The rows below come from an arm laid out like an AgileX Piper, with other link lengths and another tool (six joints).
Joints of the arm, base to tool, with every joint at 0 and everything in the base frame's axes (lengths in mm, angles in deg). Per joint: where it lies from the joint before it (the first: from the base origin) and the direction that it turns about. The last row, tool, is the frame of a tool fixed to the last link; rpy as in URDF.
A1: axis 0 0 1 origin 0 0 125.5
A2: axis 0 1 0 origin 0 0 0
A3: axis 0 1 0 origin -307.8 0 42.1
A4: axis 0.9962 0 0.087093 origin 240.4 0 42.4
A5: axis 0 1 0 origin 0 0 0
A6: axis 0.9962 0 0.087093 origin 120.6 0 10.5
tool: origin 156 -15 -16.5 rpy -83.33 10.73 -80.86
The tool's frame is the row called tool.
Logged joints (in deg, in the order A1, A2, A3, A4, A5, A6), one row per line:
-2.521 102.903 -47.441 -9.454 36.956 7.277
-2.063 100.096 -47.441 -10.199 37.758 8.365
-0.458 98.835 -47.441 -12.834 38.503 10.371
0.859 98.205 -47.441 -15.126 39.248 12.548
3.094 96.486 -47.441 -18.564 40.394 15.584
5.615 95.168 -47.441 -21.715 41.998 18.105
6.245 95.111 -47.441 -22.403 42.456 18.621
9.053 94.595 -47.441 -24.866 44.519 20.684
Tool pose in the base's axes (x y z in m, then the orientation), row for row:
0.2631 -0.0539 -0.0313 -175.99 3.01 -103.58
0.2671 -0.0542 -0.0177 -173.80 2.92 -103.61
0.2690 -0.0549 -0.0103 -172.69 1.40 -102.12
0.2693 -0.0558 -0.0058 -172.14 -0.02 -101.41
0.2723 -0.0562 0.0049 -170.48 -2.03 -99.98
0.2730 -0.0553 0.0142 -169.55 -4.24 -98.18
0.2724 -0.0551 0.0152 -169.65 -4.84 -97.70
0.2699 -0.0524 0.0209 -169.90 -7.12 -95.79
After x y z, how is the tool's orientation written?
As angles about the fixed x, y, z axes (roll, pitch, yaw), in degrees.
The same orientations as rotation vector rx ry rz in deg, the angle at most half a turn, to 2 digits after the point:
-108.21 137.72 -1.97
-107.29 136.75 -4.66
-109.36 135.55 -7.32
-110.70 135.27 -9.31
-112.67 133.83 -13.15
-115.44 132.32 -16.39
-116.34 132.10 -16.90
-119.73 131.03 -19.04

